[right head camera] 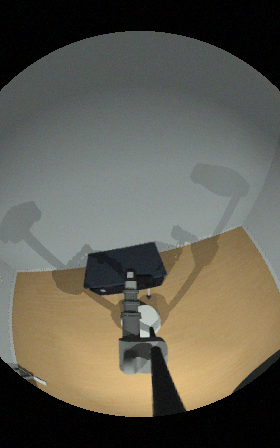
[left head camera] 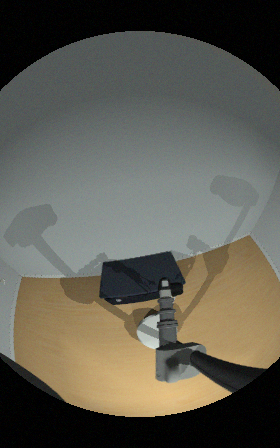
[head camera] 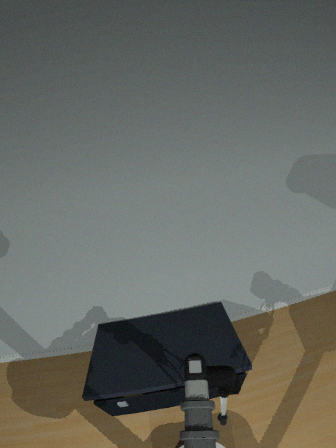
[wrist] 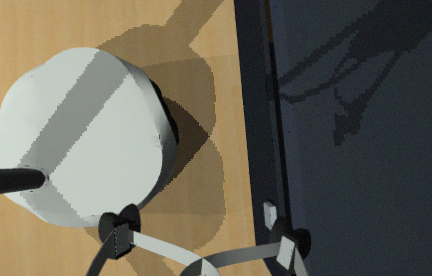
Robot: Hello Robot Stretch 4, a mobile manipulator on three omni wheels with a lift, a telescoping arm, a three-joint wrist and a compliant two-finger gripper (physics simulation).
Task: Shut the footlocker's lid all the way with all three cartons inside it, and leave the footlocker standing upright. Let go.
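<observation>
The dark navy footlocker stands upright on the floor against the wall. Its lid is down over the body. A thin dark gap with a small brown sliver shows along the lid's front edge in the wrist view; whether the lid is fully shut I cannot tell. The cartons do not show. My gripper is open and empty, its fingers wide apart. In the wrist view one fingertip is over the lid's front edge near a pale latch, the other over my base's edge.
My white rounded base is in front of the footlocker. My arm reaches over the floor to it. The grey wall rises behind the wooden floor and the footlocker.
</observation>
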